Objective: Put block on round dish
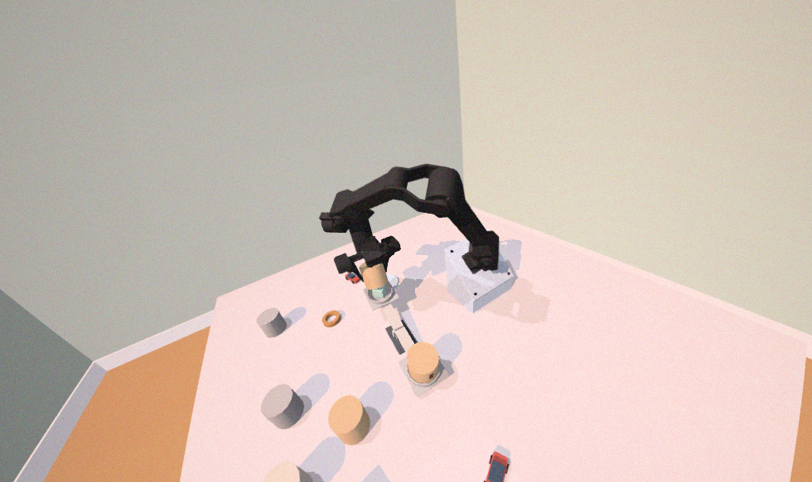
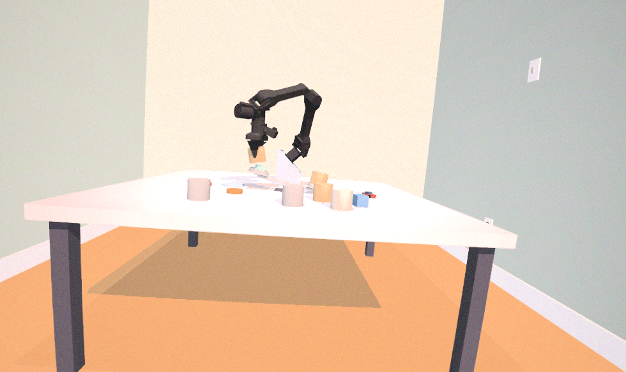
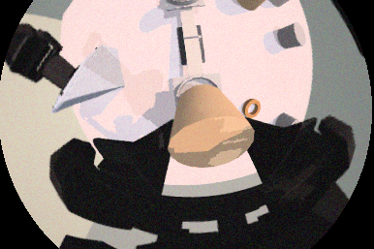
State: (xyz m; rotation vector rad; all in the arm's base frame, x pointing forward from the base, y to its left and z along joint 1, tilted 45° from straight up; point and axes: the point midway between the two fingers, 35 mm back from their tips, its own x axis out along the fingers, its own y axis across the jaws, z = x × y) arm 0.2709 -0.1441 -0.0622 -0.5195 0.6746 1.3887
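My gripper tip is 60 mm past the pale round dish, 100 mm to the left of it and 130 mm above it. Round my gripper tip: balance beam (20 mm ahead, 140 mm to the left, 100 mm below); balance (20 mm ahead, 140 mm to the left, 110 mm below); blue block (270 mm ahead, 390 mm to the left, 110 mm below).
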